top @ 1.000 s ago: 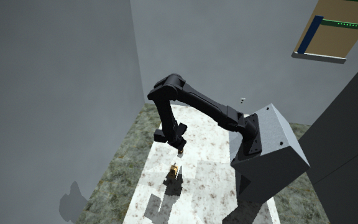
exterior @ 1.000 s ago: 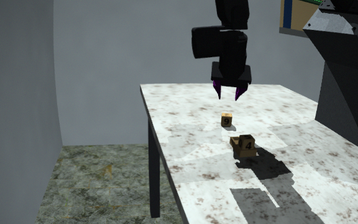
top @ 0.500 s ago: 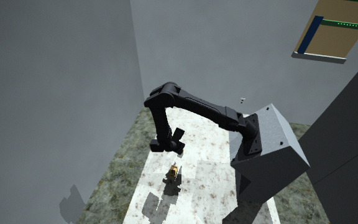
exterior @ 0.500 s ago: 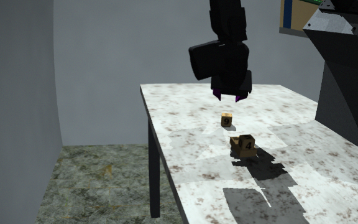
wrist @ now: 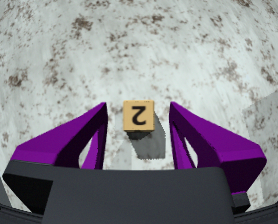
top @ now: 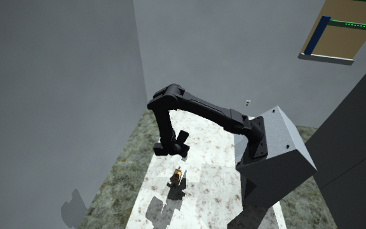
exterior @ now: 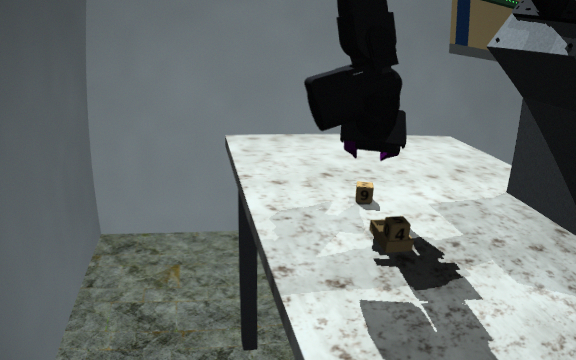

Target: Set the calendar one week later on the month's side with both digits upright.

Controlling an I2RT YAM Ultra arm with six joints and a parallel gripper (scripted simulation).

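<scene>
Now: hand 7 cm above the wooden digit cube and 1 cm to the left of it.
</scene>
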